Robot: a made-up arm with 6 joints.
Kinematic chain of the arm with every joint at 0, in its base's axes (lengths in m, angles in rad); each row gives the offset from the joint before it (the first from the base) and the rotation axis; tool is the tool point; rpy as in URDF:
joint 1: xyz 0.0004 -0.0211 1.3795 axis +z
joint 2: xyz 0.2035 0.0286 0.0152 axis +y
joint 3: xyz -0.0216 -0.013 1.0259 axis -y
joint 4: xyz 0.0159 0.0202 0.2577 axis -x
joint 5: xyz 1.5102 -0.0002 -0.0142 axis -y
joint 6: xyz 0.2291 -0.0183 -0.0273 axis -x
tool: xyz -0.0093 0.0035 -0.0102 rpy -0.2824 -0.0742 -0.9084
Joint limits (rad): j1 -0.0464..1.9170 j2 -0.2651..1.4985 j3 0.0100..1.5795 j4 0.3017..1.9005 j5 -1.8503..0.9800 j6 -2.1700..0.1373
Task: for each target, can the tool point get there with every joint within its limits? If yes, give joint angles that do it. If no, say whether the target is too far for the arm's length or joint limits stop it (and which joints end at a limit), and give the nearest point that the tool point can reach.
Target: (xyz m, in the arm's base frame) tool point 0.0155 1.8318 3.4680
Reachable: yes | joints 1.5612 0.2712 0.7900 0.9868 0.0401 -1.0679
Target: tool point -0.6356 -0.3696 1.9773
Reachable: no: joint limits stop it (at a limit: joint 2, joint 3, joint 4, joint 5, joint 6) | nearest point -0.7177 -0.4146 3.6622 | short by 1.688 m
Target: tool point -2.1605 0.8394 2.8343
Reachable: no: joint limits stop it (at a limit: joint 1, joint 3, joint 5, joint 6) | nearest point -0.7338 1.4423 2.9235 | short by 1.551 m
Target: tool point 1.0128 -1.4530 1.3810
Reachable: no: joint limits stop it (at a limit: joint 1, joint 3, joint 5, joint 6) | nearest point 2.0425 -0.2725 1.3657 | short by 1.567 m
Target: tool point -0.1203 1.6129 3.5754
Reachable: yes | joints 1.7298 0.3519 1.1025 0.9286 -0.9558 -0.7745
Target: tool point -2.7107 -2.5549 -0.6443
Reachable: no: too far | nearest point -0.7126 1.3998 -0.1507 | short by 4.458 m
